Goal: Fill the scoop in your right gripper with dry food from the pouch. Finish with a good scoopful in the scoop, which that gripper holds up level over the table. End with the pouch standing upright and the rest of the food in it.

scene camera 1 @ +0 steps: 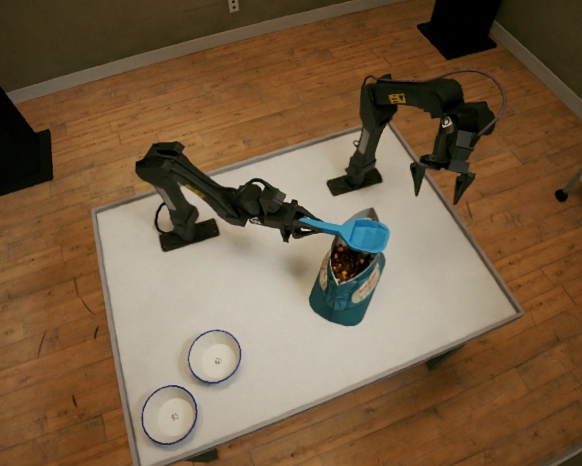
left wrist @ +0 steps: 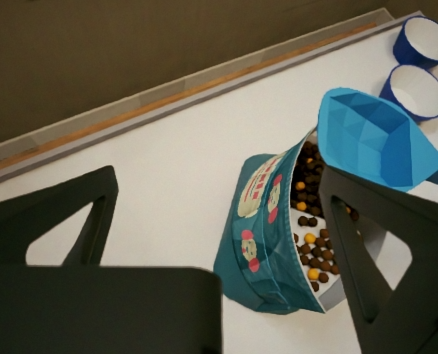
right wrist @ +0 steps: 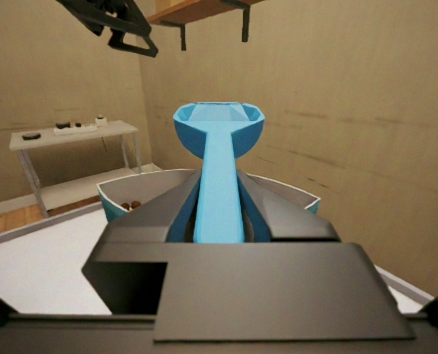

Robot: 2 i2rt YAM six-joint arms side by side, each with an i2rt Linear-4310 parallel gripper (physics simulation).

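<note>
The teal pouch stands upright and open on the table, with brown and orange dry food inside. In the right wrist view parts of its rim show behind the fingers. My right gripper is shut on the handle of the blue scoop. The scoop is empty, roughly level, bowl up, over the pouch's mouth and hides part of it. My left gripper is open and empty, raised near the table's edge at the right of the scene view, apart from the pouch.
Two white bowls with blue rims stand on the white table at the lower left of the scene view. They also show at the upper right of the left wrist view. The table has a raised grey edge.
</note>
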